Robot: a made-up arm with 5 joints.
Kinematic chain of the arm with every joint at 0, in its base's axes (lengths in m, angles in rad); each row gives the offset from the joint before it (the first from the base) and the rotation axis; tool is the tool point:
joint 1: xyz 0 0 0.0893 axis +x
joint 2: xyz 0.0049 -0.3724 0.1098 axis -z
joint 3: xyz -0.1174 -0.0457 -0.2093 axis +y
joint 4: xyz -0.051 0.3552 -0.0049 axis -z
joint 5: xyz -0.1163 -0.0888 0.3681 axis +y
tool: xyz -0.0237 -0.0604 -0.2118
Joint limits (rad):
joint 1: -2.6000..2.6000
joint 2: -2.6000..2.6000
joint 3: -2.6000..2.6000
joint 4: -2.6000..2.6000
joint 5: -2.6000..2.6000
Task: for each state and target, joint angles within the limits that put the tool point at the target. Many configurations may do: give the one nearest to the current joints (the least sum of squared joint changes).
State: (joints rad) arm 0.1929 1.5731 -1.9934 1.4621 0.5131
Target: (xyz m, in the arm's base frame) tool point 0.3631 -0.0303 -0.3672
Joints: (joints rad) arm 0.1623 1.2895 -1.9952 1.0002 0.4267
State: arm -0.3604 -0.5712 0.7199 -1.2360 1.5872
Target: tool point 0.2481 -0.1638 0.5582
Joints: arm -0.7797 0.2379 0.9064 -1.1854 2.0857
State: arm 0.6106 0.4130 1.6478 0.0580 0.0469
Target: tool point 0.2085 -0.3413 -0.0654
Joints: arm 0.6739 0.8198 1.9003 -0.0245 0.3690
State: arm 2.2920 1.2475 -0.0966 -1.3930 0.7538
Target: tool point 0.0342 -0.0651 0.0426
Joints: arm 2.1560 1.6668 -0.3746 -0.7526 0.9524
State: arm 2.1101 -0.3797 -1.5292 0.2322 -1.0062
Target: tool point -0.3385 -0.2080 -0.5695
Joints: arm 1.2530 -1.0644 -1.3489 0.1760 -1.5715
